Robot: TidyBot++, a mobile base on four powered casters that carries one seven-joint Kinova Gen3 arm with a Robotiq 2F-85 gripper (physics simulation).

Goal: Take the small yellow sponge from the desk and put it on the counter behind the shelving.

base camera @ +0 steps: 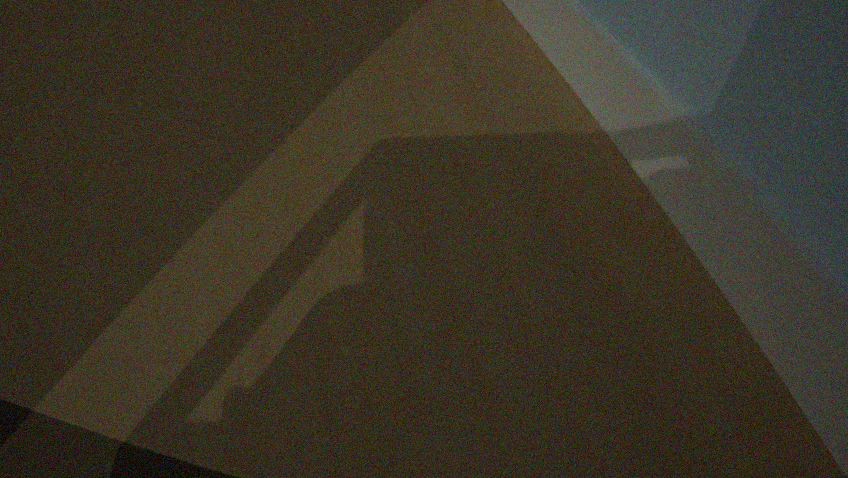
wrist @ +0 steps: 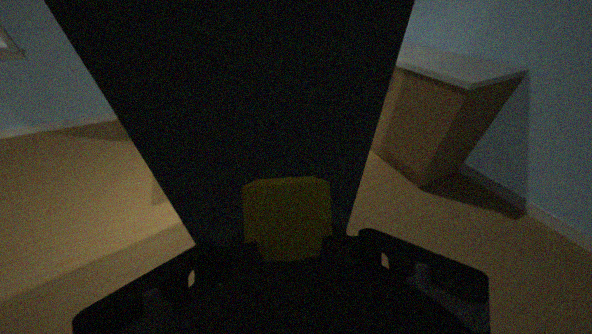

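Frame: origin at the arm's base, x ahead, y left, z up, level; centimetres.
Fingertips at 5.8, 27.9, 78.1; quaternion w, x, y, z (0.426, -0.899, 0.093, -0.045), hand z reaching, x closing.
A point is followed by its place in that frame, as x, y, z.
The small yellow sponge [wrist: 287, 215] @[5.1, 25.0, 84.1] is between the fingertips of my gripper [wrist: 287, 229] @[5.8, 27.9, 78.1] in the wrist view. The gripper is shut on it, and its lower part is hidden by the dark fingers. A counter-like brown cabinet with a pale grey top [wrist: 432, 120] @[137.9, 118.5, 21.0] stands at the right of the wrist view, against the blue wall. A large, nearly black surface [wrist: 240, 90] @[4.8, 49.9, 81.5] fills the middle behind the sponge; it may be the shelving, but it is too dark to tell. The desk does not show in the wrist view. The gripper does not show in the base view.
In the base view, wood-coloured floor [base camera: 475, 71] @[69.5, -11.8, -39.7] carries broad shadows and meets a pale strip [base camera: 712, 237] @[36.9, -27.7, -36.7] below the blue wall [base camera: 665, 47] @[52.9, -26.7, -27.4]. A very dark edge [base camera: 160, 463] @[22.3, 16.8, -39.7] crosses the lower left. In the wrist view, part of a light frame [wrist: 12, 52] @[-189.5, 313.7, 42.0] shows at the left.
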